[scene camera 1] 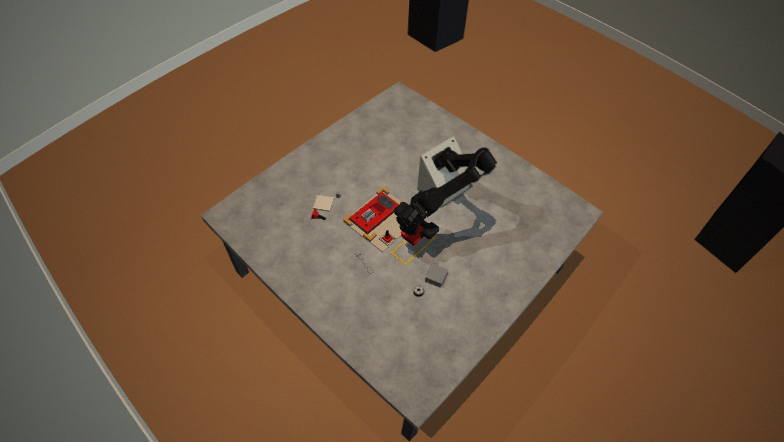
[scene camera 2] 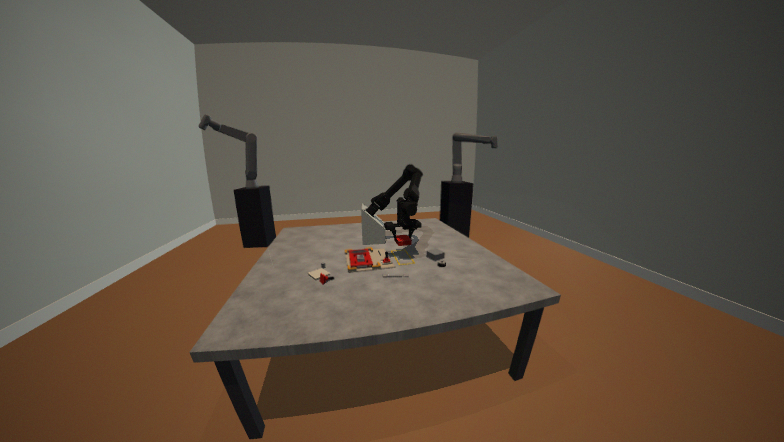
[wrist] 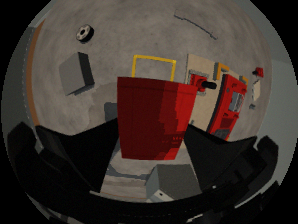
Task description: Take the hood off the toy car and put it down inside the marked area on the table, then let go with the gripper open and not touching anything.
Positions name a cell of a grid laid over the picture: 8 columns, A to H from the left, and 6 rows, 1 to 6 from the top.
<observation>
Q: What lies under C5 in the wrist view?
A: The gripper.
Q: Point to a hood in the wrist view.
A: At E4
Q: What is the gripper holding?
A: A hood.
</observation>
